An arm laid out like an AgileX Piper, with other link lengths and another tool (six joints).
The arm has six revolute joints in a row. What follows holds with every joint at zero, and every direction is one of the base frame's.
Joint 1 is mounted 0.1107 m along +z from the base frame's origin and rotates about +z.
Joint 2 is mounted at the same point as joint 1 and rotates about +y.
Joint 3 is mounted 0.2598 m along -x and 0.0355 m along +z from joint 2 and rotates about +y.
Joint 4 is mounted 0.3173 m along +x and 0.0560 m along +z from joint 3 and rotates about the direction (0.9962, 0, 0.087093).
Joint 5 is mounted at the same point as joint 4 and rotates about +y.
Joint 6 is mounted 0.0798 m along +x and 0.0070 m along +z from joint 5 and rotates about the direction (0.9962, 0, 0.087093).
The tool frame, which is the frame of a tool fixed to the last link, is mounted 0.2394 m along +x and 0.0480 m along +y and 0.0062 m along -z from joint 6; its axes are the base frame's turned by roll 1.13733, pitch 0.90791 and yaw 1.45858 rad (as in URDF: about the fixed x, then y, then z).
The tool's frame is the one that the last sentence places.
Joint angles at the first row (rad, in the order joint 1, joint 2, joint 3, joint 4, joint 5, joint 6):
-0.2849, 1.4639, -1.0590, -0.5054, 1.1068, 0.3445
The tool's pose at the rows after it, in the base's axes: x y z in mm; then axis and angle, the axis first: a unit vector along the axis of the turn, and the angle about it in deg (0 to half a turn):
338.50 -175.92 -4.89 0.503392 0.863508 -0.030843 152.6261
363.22 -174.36 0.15 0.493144 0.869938 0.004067 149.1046
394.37 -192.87 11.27 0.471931 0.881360 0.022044 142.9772
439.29 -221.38 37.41 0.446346 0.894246 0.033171 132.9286
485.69 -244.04 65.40 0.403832 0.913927 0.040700 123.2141
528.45 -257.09 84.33 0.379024 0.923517 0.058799 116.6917
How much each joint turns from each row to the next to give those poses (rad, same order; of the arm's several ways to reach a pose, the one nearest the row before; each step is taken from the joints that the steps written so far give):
-0.0102, -0.0179, 0.0000, 0.0705, -0.0426, -0.0027
-0.0248, -0.0086, 0.0000, 0.0513, -0.0885, -0.0516
-0.0409, 0.0001, 0.0000, 0.0084, -0.1350, -0.0548
-0.0403, 0.0017, 0.0000, -0.0324, -0.1965, -0.0143
-0.0300, 0.0291, -0.0079, -0.0561, -0.2137, -0.0036
-0.0214, 0.0751, -0.0534, -0.0145, -0.1548, 0.0001

